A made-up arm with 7 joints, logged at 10 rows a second.
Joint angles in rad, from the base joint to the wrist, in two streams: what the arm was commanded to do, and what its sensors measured. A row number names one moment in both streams.
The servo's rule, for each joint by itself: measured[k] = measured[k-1] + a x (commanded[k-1-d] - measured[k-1]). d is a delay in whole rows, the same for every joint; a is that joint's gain. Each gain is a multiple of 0.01, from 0.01 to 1. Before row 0 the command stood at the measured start. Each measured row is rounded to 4 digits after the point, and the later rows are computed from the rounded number. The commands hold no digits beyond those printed.
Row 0, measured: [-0.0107 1.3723 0.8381 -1.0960 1.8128 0.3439 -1.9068]
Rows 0 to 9, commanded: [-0.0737 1.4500 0.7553 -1.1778 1.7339 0.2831 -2.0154]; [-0.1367 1.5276 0.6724 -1.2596 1.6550 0.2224 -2.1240]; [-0.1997 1.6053 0.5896 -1.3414 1.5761 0.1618 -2.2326]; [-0.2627 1.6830 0.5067 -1.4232 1.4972 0.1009 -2.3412]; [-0.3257 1.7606 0.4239 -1.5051 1.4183 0.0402 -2.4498]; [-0.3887 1.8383 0.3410 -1.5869 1.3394 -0.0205 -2.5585]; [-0.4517 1.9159 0.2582 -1.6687 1.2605 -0.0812 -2.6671]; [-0.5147 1.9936 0.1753 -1.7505 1.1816 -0.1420 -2.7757]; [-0.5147 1.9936 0.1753 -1.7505 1.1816 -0.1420 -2.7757]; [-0.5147 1.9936 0.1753 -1.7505 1.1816 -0.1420 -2.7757]
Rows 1 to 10, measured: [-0.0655 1.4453 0.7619 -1.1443 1.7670 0.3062 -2.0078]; [-0.1274 1.5227 0.6796 -1.2123 1.7020 0.2542 -2.1159]; [-0.1903 1.6003 0.5968 -1.2885 1.6290 0.1969 -2.2244]; [-0.2533 1.6780 0.5139 -1.3680 1.5526 0.1374 -2.3330]; [-0.3163 1.7556 0.4311 -1.4489 1.4747 0.0771 -2.4416]; [-0.3793 1.8333 0.3482 -1.5303 1.3962 0.0166 -2.5503]; [-0.4423 1.9109 0.2654 -1.6120 1.3175 -0.0440 -2.6589]; [-0.5053 1.9886 0.1825 -1.6937 1.2387 -0.1048 -2.7675]; [-0.5135 1.9933 0.1759 -1.7272 1.2056 -0.1279 -2.7751]; [-0.5145 1.9936 0.1753 -1.7409 1.1917 -0.1366 -2.7757]
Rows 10 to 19, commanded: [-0.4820 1.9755 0.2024 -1.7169 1.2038 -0.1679 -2.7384]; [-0.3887 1.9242 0.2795 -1.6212 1.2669 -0.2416 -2.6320]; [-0.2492 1.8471 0.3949 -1.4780 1.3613 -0.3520 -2.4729]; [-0.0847 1.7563 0.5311 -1.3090 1.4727 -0.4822 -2.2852]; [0.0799 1.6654 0.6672 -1.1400 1.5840 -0.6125 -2.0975]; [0.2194 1.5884 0.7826 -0.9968 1.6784 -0.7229 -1.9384]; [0.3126 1.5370 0.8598 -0.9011 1.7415 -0.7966 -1.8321]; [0.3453 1.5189 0.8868 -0.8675 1.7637 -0.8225 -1.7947]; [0.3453 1.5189 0.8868 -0.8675 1.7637 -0.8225 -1.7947]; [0.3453 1.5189 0.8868 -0.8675 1.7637 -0.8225 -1.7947]
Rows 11 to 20, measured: [-0.4862 1.9766 0.2002 -1.7267 1.1987 -0.1560 -2.7410]; [-0.4014 1.9273 0.2732 -1.6645 1.2383 -0.2091 -2.6396]; [-0.2690 1.8519 0.3852 -1.5545 1.3096 -0.2977 -2.4846]; [-0.1087 1.7620 0.5194 -1.4097 1.4042 -0.4121 -2.2992]; [0.0554 1.6712 0.6554 -1.2506 1.5085 -0.5363 -2.1116]; [0.1981 1.5934 0.7724 -1.1009 1.6070 -0.6520 -1.9505]; [0.2977 1.5404 0.8528 -0.9830 1.6850 -0.7417 -1.8404]; [0.3391 1.5202 0.8841 -0.9149 1.7306 -0.7918 -1.7979]; [0.3445 1.5190 0.8866 -0.8869 1.7498 -0.8108 -1.7949]; [0.3452 1.5189 0.8868 -0.8755 1.7579 -0.8181 -1.7947]
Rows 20 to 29, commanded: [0.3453 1.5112 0.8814 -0.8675 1.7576 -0.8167 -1.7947]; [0.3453 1.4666 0.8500 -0.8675 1.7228 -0.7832 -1.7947]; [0.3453 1.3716 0.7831 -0.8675 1.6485 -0.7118 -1.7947]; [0.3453 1.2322 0.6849 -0.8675 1.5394 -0.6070 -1.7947]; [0.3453 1.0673 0.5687 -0.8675 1.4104 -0.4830 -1.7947]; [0.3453 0.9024 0.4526 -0.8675 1.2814 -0.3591 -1.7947]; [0.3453 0.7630 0.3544 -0.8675 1.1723 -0.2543 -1.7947]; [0.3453 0.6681 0.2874 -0.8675 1.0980 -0.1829 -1.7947]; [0.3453 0.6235 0.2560 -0.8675 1.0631 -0.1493 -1.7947]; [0.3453 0.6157 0.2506 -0.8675 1.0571 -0.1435 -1.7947]
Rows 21 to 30, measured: [0.3453 1.5117 0.8818 -0.8708 1.7577 -0.8172 -1.7947]; [0.3453 1.4693 0.8525 -0.8689 1.7375 -0.7961 -1.7947]; [0.3453 1.3775 0.7887 -0.8681 1.6859 -0.7438 -1.7947]; [0.3453 1.2409 0.6932 -0.8677 1.6009 -0.6590 -1.7947]; [0.3453 1.0777 0.5787 -0.8676 1.4904 -0.5499 -1.7947]; [0.3453 0.9129 0.4627 -0.8675 1.3692 -0.4316 -1.7947]; [0.3453 0.7720 0.3631 -0.8675 1.2550 -0.3217 -1.7947]; [0.3453 0.6743 0.2935 -0.8675 1.1639 -0.2356 -1.7947]; [0.3453 0.6265 0.2590 -0.8675 1.1054 -0.1821 -1.7947]; [0.3453 0.6163 0.2513 -0.8675 1.0774 -0.1582 -1.7947]
